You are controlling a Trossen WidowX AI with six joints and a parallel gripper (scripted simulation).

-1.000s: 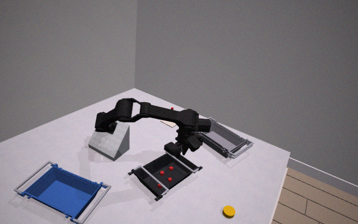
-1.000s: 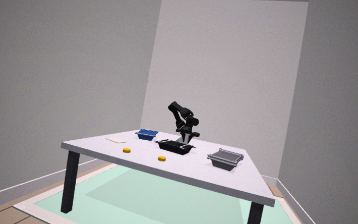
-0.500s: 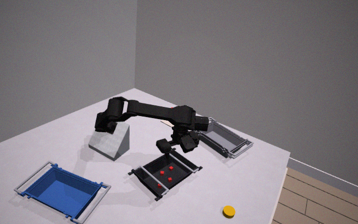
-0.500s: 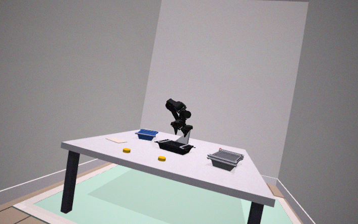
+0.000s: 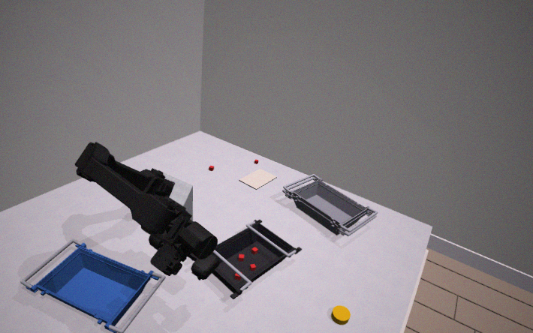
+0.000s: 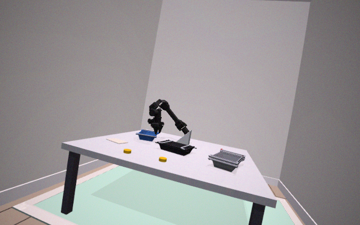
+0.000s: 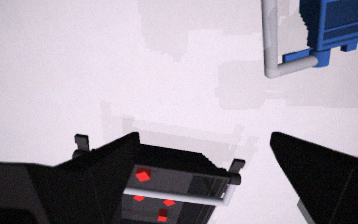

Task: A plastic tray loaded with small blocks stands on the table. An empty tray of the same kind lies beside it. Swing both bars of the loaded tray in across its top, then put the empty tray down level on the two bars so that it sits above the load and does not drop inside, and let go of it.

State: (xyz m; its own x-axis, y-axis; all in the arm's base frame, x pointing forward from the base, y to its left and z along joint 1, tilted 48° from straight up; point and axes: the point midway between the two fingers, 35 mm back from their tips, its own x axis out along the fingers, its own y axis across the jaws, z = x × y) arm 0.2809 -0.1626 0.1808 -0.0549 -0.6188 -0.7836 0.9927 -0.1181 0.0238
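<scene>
My gripper tip is 200 mm past the blue tray, 140 mm to the left of it and 60 mm above it. The rest, counted from my gripper tip: small red block 610 mm to the left, 330 mm behind, 90 mm below.
</scene>
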